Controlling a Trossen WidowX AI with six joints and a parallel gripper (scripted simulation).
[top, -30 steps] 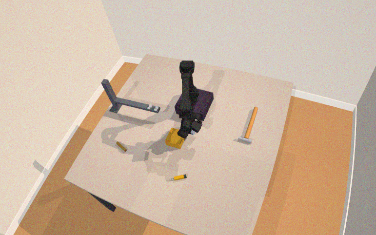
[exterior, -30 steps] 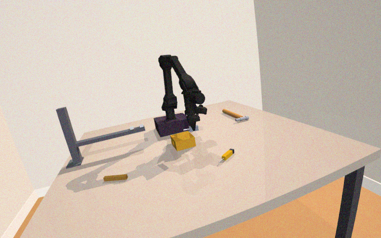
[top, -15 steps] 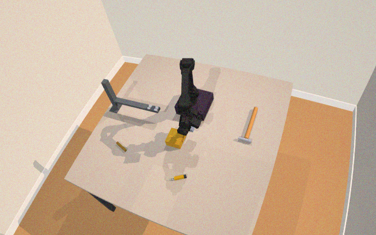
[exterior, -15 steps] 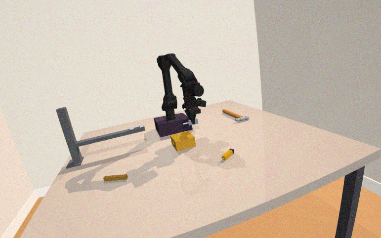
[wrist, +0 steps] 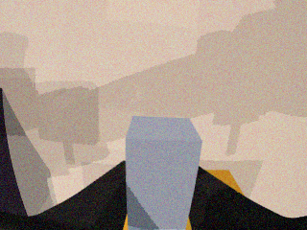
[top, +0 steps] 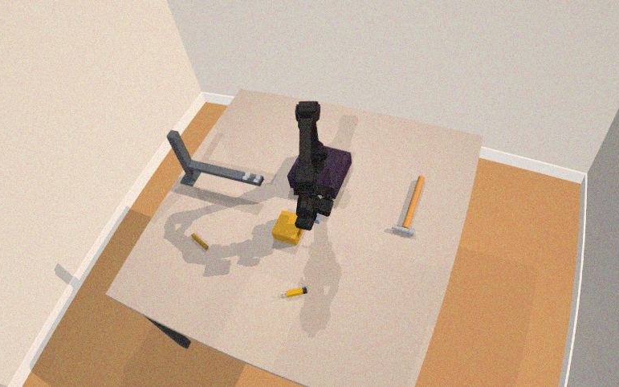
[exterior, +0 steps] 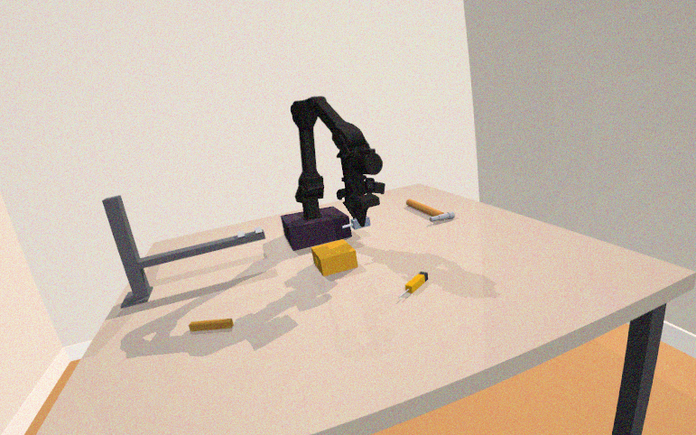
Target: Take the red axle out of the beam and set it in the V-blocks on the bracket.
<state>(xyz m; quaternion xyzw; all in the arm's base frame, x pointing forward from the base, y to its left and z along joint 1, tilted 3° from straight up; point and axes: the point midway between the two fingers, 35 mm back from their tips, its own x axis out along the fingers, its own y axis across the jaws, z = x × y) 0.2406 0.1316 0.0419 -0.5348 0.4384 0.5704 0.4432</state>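
The yellow beam block lies 50 mm ahead of my gripper tip, 100 mm to the right of it and 60 mm below it. From my gripper tip the other things lie so: small yellow screwdriver (270 mm ahead, 70 mm to the left, 80 mm below); short bar (270 mm ahead, 410 mm to the right, 80 mm below).
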